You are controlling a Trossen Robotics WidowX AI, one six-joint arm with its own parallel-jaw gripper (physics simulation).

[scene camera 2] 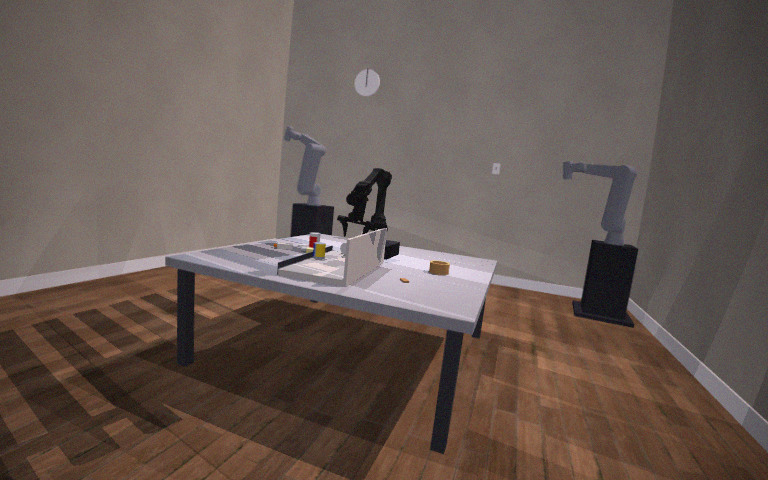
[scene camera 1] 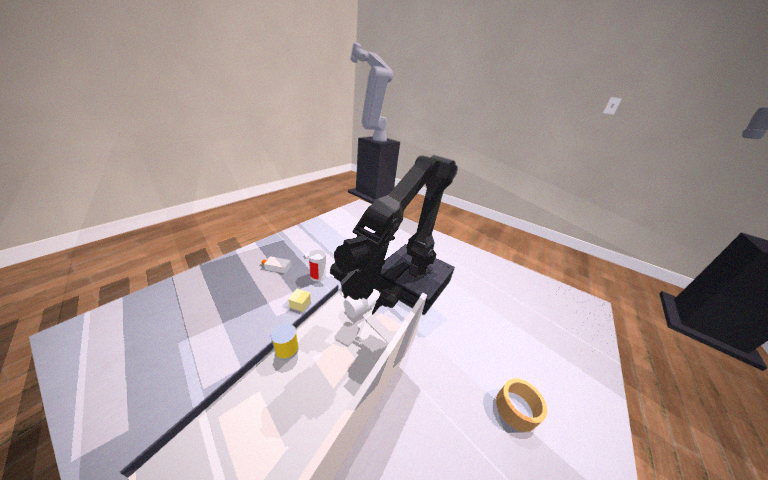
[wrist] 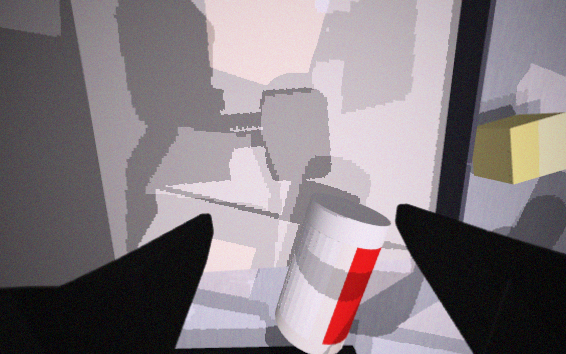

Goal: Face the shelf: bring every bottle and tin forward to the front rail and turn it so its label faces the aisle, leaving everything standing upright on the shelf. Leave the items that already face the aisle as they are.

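Places are measured from the arm's base along level axes (x down, y ahead, z right), in metres.
Pixels of known places: gripper, fingertip midpoint: [scene camera 1: 359, 305] [wrist: 303, 217]; arm's base at its link origin: [scene camera 1: 417, 270].
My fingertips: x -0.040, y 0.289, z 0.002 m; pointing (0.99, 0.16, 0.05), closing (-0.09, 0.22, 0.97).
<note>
Ahead of a thing's pixels: the offset from my fingertips to its top centre.
A white tin with a red stripe @[dy -0.058, dx +0.029, dz +0.041 m] [scene camera 1: 355, 307] [scene camera 2: 343, 247] [wrist: 330, 270] lies on its side on the shelf [scene camera 1: 203, 452]. My gripper [scene camera 1: 360, 295] [scene camera 2: 364, 228] [wrist: 303, 217] is open above it; in the wrist view the tin shows between the fingers, nearer the right one, not held. A yellow-labelled tin @[dy +0.178, dx +0.018, dz +0.073 m] [scene camera 1: 284, 342] [scene camera 2: 320, 250] stands upright at the dark front rail [scene camera 1: 192, 413] [scene camera 2: 294, 259] [wrist: 466, 100]. A red-and-white container @[dy -0.065, dx +0.014, dz +0.272 m] [scene camera 1: 317, 266] [scene camera 2: 314, 240] stands upright on the table beyond the rail. A white bottle with an orange cap @[dy +0.022, dx +0.086, dz +0.417 m] [scene camera 1: 277, 264] lies on the table.
A yellow block @[dy +0.057, dx +0.076, dz +0.201 m] [scene camera 1: 299, 300] [wrist: 520, 150] is on the table outside the rail. The pale back panel [scene camera 1: 390, 362] [scene camera 2: 362, 254] stands along the shelf's rear. Behind it are an orange ring @[dy -0.120, dx +0.064, dz -0.425 m] [scene camera 1: 505, 416] [scene camera 2: 439, 271] and a small orange piece @[dy +0.178, dx +0.106, dz -0.364 m] [scene camera 2: 404, 280].
</note>
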